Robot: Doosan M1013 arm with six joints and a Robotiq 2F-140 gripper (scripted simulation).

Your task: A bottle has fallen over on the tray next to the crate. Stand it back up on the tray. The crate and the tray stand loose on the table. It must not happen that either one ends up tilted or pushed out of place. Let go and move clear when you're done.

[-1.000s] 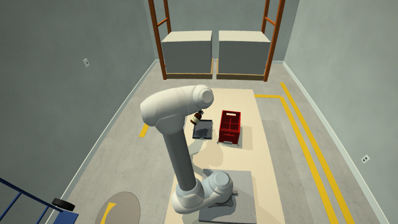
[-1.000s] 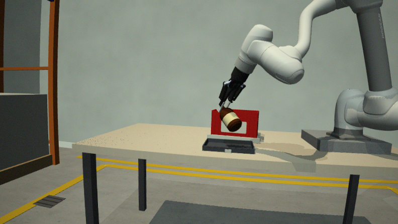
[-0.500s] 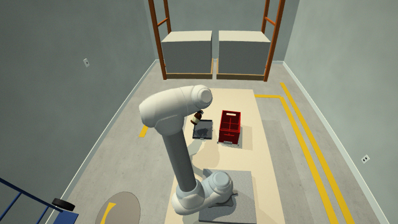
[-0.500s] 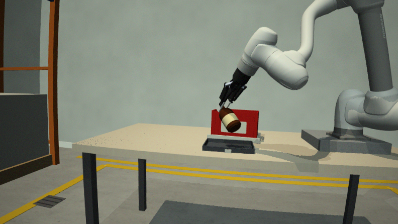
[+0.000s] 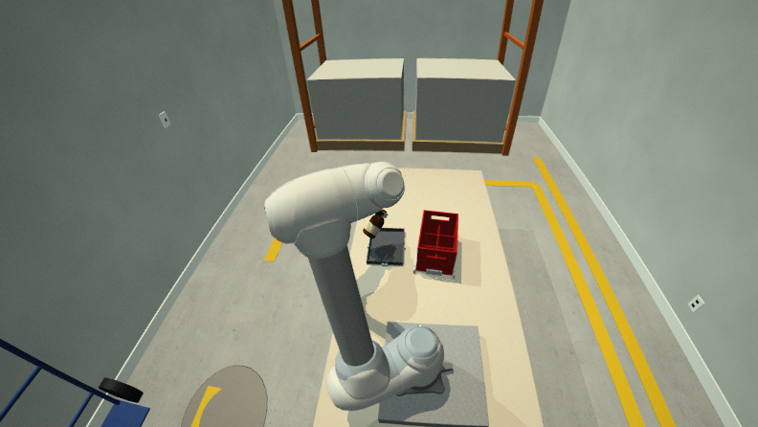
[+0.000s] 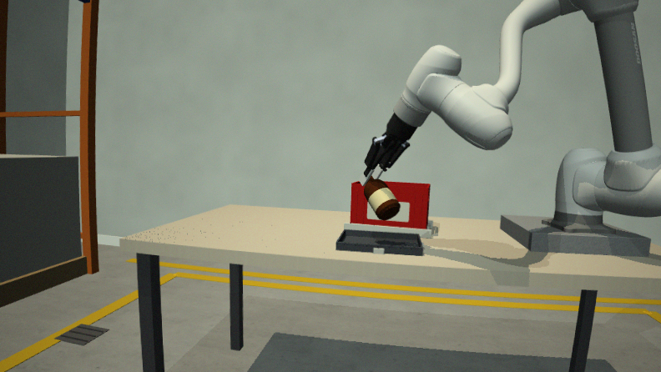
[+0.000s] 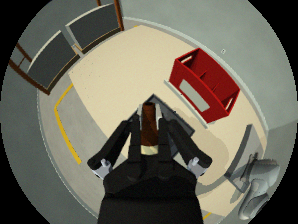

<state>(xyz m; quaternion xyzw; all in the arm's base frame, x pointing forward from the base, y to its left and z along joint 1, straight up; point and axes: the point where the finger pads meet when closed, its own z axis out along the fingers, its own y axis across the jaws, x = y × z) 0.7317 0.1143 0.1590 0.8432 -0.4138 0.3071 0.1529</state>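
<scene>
The bottle lies 50 mm below my hand, 30 mm to the left of it and 20 mm behind it. The rest, counted from my hand: tray: 210 mm below, 40 mm behind, 20 mm to the right; red crate: 290 mm to the right, 140 mm below, 100 mm behind.
</scene>
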